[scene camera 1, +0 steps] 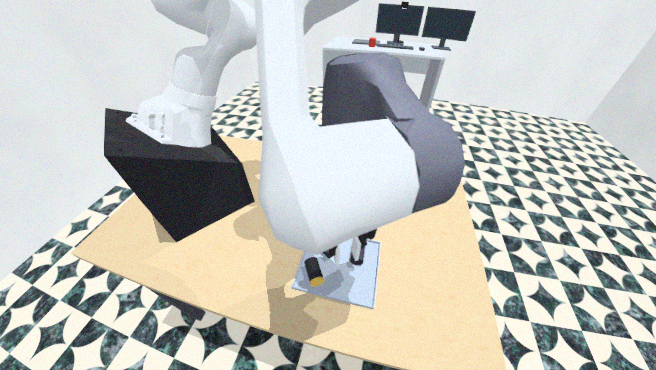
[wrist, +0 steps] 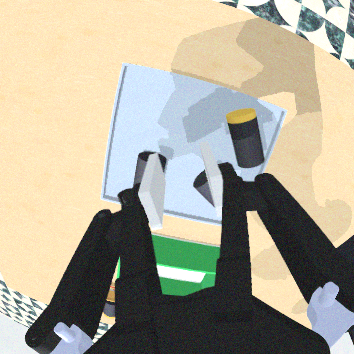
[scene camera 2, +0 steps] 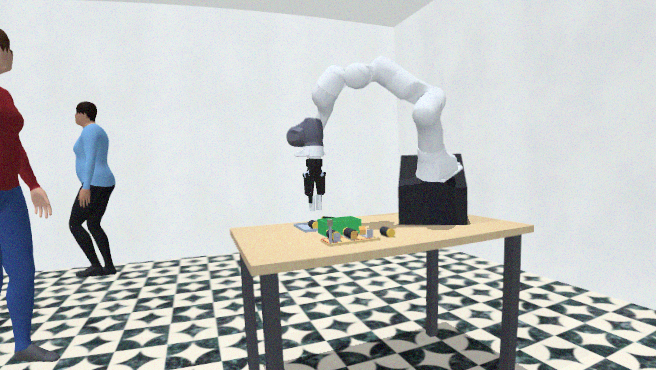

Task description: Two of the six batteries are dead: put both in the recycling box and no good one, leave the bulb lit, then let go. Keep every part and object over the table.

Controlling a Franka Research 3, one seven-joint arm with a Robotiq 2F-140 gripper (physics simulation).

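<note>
My gripper (scene camera 1: 347,256) (scene camera 2: 315,208) (wrist: 181,162) is partly open and empty, above the pale blue tray (scene camera 1: 367,299) (scene camera 2: 301,227) (wrist: 114,135). A black battery with a gold end (scene camera 1: 314,271) (scene camera 2: 313,224) (wrist: 246,140) lies at the tray's right in the wrist view. A second battery (wrist: 144,167) lies partly behind the left finger, a third (wrist: 201,185) partly behind the right. The green box (scene camera 2: 340,225) (wrist: 185,252) stands beside the tray; its inside is hidden. Two batteries (scene camera 2: 333,236) (scene camera 2: 351,233) sit at the circuit board (scene camera 2: 350,242). Another battery (scene camera 2: 387,231) lies right of it. The bulb's light cannot be made out.
The wooden table (scene camera 1: 425,300) (scene camera 2: 280,250) (wrist: 50,125) carries the black robot base (scene camera 1: 175,185) (scene camera 2: 432,202). A grey post (scene camera 2: 330,231) rises at the circuit board's left. In scene camera 1, the arm hides the green box and circuit board. Two people stand beyond the table.
</note>
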